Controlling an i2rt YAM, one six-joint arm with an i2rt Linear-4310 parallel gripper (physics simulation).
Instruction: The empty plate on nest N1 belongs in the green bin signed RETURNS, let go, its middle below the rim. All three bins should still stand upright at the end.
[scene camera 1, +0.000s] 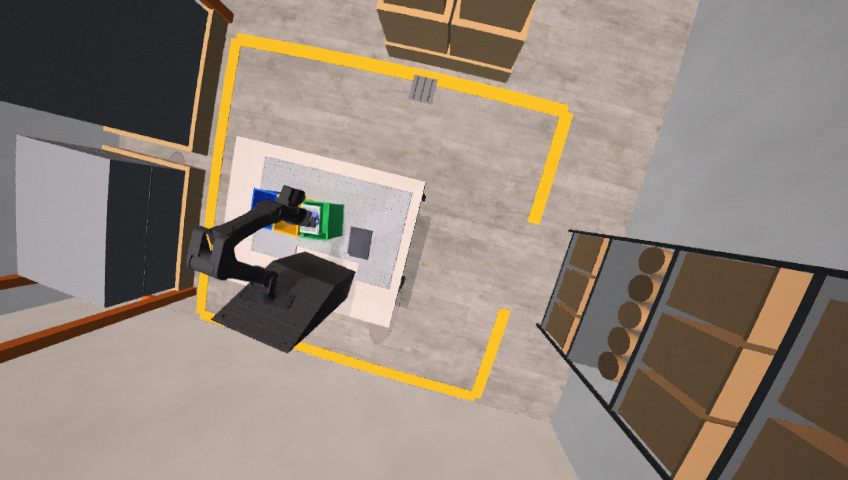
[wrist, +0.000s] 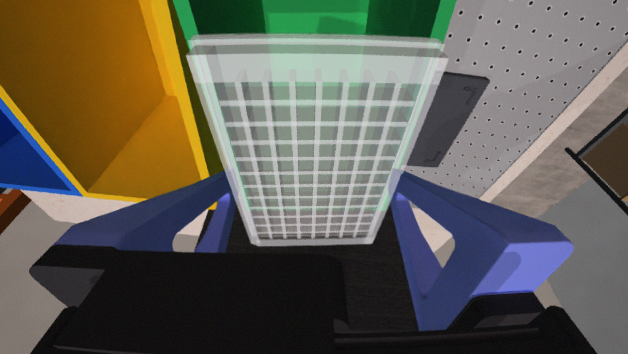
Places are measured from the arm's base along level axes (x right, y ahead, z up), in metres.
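Pixels of known places: gripper, fingertip midpoint: (scene camera 1: 310, 220) (wrist: 313, 177); arm's base at its link origin: (scene camera 1: 267, 297).
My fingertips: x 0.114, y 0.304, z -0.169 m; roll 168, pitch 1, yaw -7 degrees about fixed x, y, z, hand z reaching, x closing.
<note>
For each thing: its top centre in the pictures, then the offset to it from my fingertips. "spot": a spot on its surface instead. Level surfaces: height alone.
- green bin at its top centre: (wrist: 315, 132) (scene camera 1: 315, 220) dx +0.001, dy +0.000, dz -0.040 m
- yellow bin at its top centre: (wrist: 104, 124) (scene camera 1: 287, 215) dx -0.140, dy +0.026, dz -0.040 m
- blue bin at its top centre: (scene camera 1: 262, 209) dx -0.266, dy +0.059, dz -0.040 m
- dark grey pad at a spot on its surface: (wrist: 450, 117) (scene camera 1: 365, 240) spot: dx +0.185, dy -0.119, dz -0.209 m
- perforated board at its surface level: dz -0.220 m
A clear, empty gridded plate (scene camera 1: 310, 209) (wrist: 317, 135) is held between the blue fingers of my gripper (scene camera 1: 313, 219) (wrist: 313, 177), one finger at each long side. In the wrist view the plate lies across the green bin (scene camera 1: 335, 221) (wrist: 315, 22), whose inside shows beyond and through it. In the scene view the plate covers the left part of the bin's opening. It appears to be above the bin; its exact height over the rim cannot be told. The bin's sign is not readable. The bin looks upright.
The yellow bin (scene camera 1: 286, 227) (wrist: 105, 80) stands directly left of the green bin, with the blue bin (scene camera 1: 263, 197) (wrist: 22, 162) beyond it; both look upright. A dark grey pad (scene camera 1: 360, 242) (wrist: 450, 117) lies on the perforated board (scene camera 1: 380, 208) (wrist: 530, 65) to the right.
</note>
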